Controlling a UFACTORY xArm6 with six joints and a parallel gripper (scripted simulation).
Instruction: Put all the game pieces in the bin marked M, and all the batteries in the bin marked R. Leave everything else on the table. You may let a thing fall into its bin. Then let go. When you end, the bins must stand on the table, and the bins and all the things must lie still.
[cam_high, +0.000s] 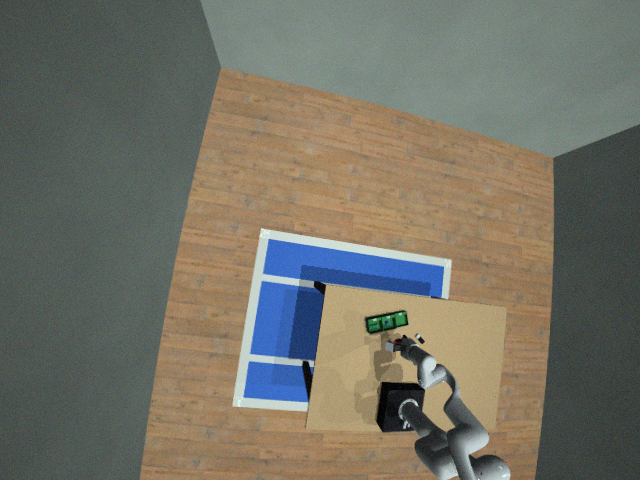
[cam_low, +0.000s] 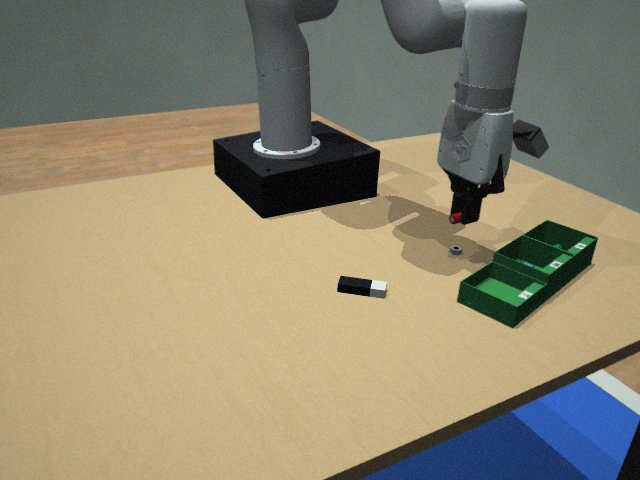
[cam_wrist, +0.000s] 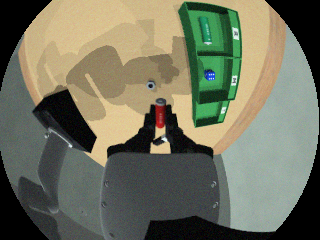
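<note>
Right now the green battery is 140 mm to the left of my hand, 80 mm below it and 40 mm ahead of it. Round my hand: grey nut 90 mm below, 20 mm behind, 10 mm to the left; then red battery 20 mm below; then blue die 80 mm ahead, 70 mm to the left, 70 mm below.
</note>
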